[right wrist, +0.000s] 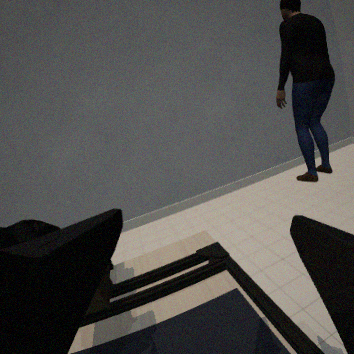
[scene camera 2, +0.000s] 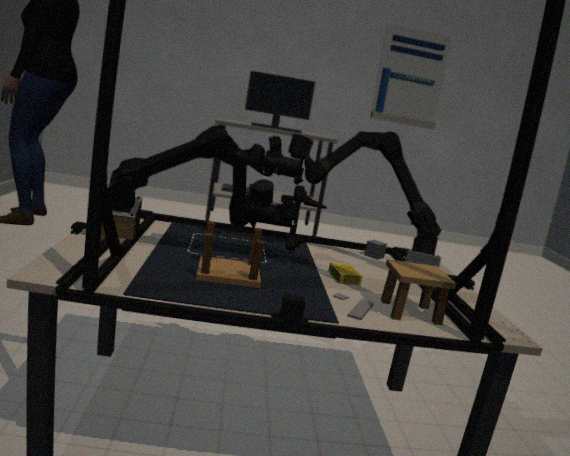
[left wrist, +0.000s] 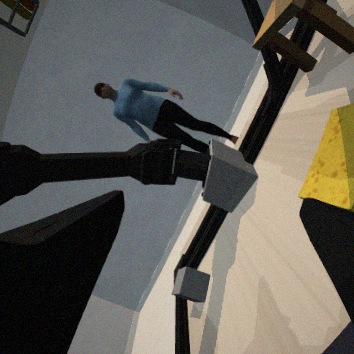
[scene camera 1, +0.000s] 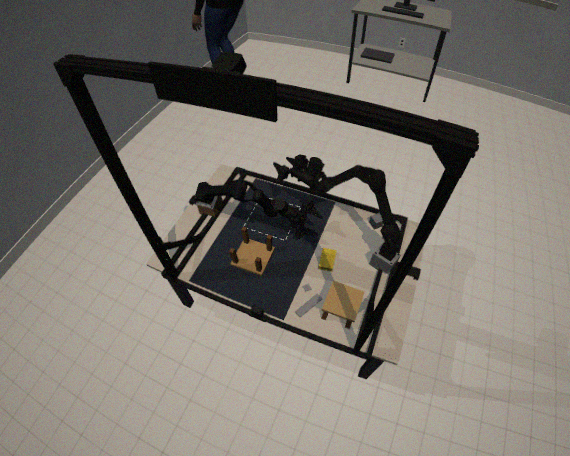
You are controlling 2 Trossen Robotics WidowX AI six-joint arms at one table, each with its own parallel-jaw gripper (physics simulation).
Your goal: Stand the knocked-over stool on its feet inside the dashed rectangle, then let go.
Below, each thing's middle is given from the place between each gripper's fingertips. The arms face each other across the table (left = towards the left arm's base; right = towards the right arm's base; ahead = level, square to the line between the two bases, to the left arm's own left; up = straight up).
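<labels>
From my right hand, the yellow sponge (left wrist: 322, 180) is 340 mm to the right and 280 mm behind, and it is 260 mm below.
My left hand is 7 cm to the left of the yellow sponge and 8 cm past it, and 12 cm above it.
</labels>
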